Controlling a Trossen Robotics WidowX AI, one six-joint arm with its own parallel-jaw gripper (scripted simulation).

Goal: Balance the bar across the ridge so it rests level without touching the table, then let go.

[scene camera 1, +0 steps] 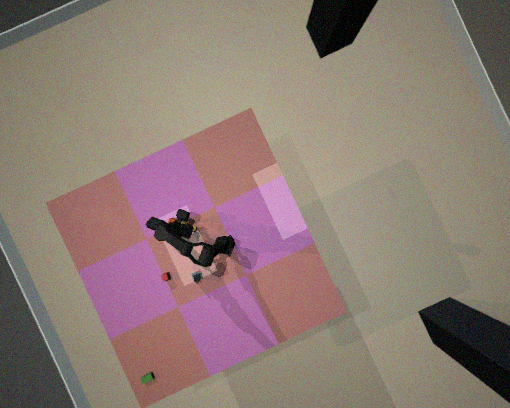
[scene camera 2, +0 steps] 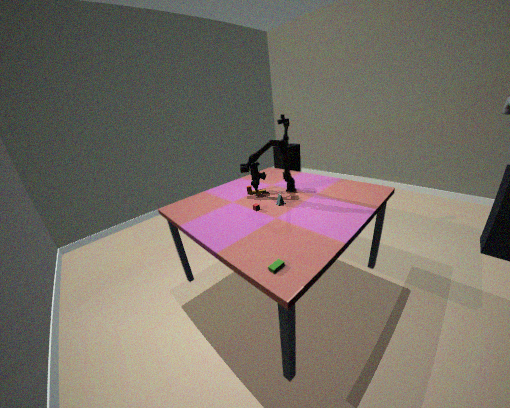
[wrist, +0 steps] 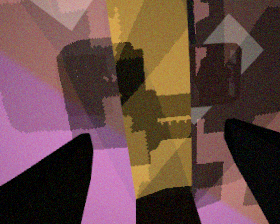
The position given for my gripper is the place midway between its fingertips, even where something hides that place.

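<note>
I see that my gripper (wrist: 158, 135) is open and that it holds nothing. A yellow bar (wrist: 152, 56) is here too.
</note>
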